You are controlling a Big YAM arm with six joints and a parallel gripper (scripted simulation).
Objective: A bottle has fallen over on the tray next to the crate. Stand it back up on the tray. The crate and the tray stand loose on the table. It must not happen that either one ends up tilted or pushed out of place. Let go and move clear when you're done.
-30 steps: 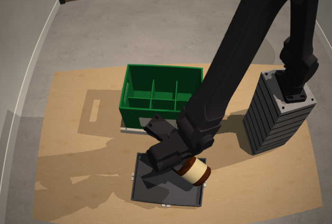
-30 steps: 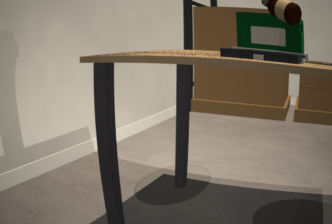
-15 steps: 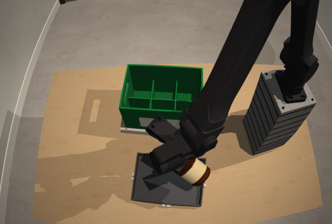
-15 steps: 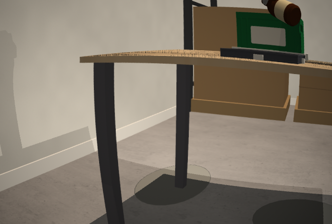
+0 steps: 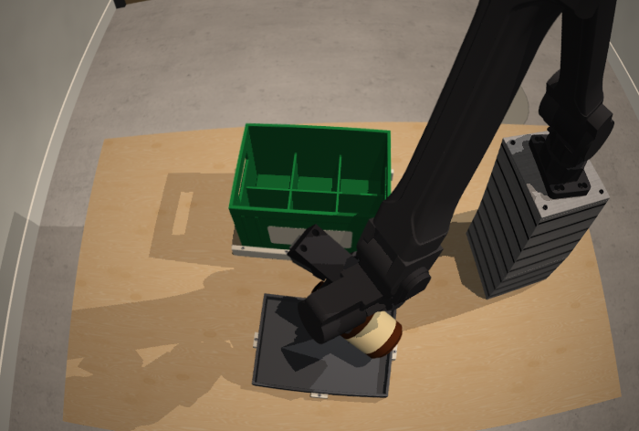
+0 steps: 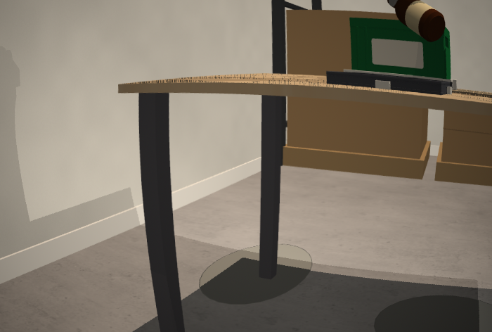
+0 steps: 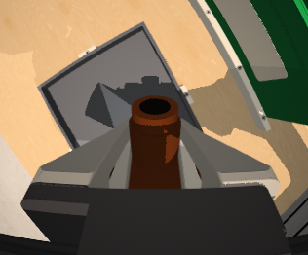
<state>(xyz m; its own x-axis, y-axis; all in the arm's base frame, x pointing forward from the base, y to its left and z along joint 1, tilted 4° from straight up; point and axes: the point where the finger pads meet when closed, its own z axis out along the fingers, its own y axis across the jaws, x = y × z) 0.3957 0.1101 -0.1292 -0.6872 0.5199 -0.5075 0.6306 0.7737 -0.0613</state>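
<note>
My hand is 40 mm past the brown bottle, 30 mm to the right of it and 20 mm above it. From my hand the other things lie so: dark tray: 180 mm below, 40 mm to the left, 10 mm ahead; green crate: 250 mm to the right, 110 mm below.
</note>
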